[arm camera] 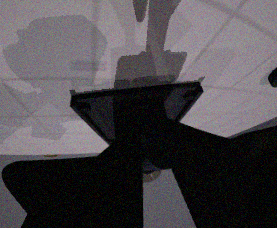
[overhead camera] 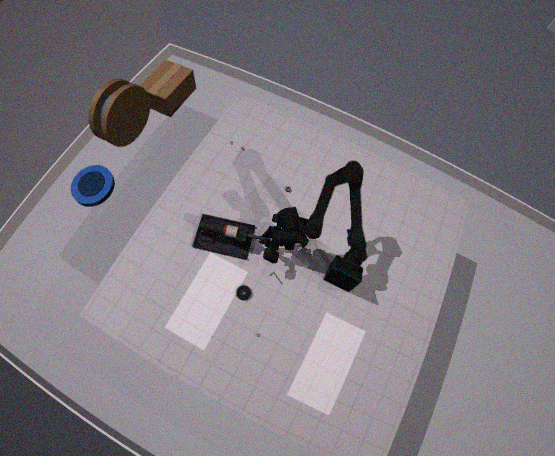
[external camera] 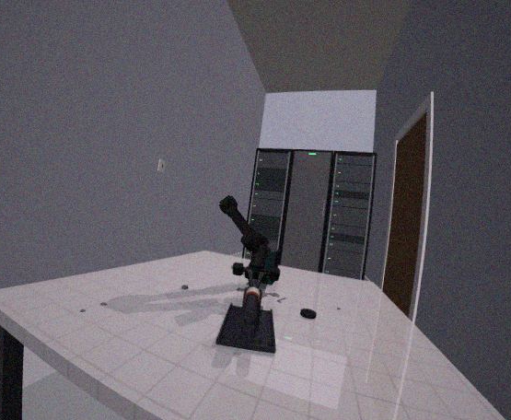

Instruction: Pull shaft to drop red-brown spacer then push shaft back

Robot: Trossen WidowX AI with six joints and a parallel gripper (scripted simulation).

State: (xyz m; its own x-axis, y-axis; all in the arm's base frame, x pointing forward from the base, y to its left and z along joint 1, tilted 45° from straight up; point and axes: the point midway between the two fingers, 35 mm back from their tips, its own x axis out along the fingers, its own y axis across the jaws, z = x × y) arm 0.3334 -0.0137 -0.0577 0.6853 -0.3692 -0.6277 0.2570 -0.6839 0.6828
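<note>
The grey shaft lies 60 mm ahead of my gripper tip, 20 mm to the left of it and 20 mm above it. The rest, counted from my gripper tip: dark fixture plate 150 mm ahead, 40 mm to the left, 10 mm below; red-brown spacer 130 mm ahead, 40 mm to the left, 20 mm above; bent key 120 mm behind, 90 mm to the left, 50 mm below.
</note>
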